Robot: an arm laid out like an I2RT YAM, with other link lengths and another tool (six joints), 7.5 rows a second.
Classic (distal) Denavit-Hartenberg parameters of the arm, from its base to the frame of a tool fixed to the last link. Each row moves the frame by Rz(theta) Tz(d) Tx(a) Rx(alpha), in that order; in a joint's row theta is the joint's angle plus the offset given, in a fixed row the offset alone. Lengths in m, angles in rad.
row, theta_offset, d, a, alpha
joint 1, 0.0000, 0.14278, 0.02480, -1.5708
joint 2, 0.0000, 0.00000, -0.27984, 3.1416
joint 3, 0.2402, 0.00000, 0.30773, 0.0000
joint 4, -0.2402, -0.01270, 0.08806, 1.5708
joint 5, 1.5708, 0.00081, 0.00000, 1.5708
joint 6, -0.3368, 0.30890, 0.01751, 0.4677
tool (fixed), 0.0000, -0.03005, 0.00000, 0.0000
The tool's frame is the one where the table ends.
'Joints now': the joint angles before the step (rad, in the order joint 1, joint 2, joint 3, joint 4, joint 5, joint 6). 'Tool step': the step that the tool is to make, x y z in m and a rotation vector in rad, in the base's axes. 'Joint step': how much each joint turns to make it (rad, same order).
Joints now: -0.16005, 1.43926, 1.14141, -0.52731, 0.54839, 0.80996
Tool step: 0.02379, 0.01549, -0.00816, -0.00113, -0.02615, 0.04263
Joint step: 0.03315, 0.03477, -0.01243, 0.07632, -0.00843, -0.00592
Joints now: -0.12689, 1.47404, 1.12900, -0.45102, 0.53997, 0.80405
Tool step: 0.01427, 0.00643, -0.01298, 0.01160, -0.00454, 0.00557
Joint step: 0.01357, 0.05026, 0.01000, 0.03493, -0.00306, 0.01647
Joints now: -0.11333, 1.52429, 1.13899, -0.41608, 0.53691, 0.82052
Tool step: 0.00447, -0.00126, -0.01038, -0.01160, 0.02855, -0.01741
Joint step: 0.01169, 0.05642, 0.03357, -0.01124, 0.03054, 0.01324
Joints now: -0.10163, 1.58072, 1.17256, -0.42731, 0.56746, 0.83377
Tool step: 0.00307, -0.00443, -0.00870, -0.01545, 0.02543, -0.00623
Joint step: 0.00030, 0.04096, 0.01834, 0.00345, 0.01776, -0.00838
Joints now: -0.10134, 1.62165, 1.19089, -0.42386, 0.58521, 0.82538
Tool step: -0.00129, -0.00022, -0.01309, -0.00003, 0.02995, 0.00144
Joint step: 0.00009, 0.02709, 0.00197, -0.00268, 0.00146, -0.00361
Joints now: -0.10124, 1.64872, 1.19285, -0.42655, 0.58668, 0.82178
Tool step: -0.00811, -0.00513, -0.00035, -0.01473, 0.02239, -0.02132
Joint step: -0.00001, 0.00531, 0.00843, -0.02804, 0.02653, 0.00732
